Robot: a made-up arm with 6 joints. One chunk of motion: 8 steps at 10 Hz.
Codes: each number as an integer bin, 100 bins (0 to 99) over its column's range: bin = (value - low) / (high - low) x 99, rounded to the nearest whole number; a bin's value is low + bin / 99 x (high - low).
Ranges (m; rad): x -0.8..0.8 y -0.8..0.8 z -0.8..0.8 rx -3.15..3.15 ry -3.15..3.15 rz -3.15..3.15
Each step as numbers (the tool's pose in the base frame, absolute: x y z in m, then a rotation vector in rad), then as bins.
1 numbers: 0.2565 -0.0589 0.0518 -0.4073 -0.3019 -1.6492
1 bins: 65 46 53 43 45 24
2 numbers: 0.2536 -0.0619 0.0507 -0.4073 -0.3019 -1.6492
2 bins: 65 46 53 43 45 24
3 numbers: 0.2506 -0.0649 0.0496 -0.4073 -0.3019 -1.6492
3 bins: 65 45 53 43 45 24
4 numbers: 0.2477 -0.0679 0.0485 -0.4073 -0.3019 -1.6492
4 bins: 65 45 53 43 45 24
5 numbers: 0.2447 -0.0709 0.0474 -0.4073 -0.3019 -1.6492
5 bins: 65 45 52 43 45 24
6 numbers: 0.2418 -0.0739 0.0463 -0.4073 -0.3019 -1.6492
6 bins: 64 45 52 43 45 24
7 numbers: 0.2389 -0.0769 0.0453 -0.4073 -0.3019 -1.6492
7 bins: 64 45 52 43 45 24
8 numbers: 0.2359 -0.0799 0.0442 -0.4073 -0.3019 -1.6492
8 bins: 64 45 52 43 45 24
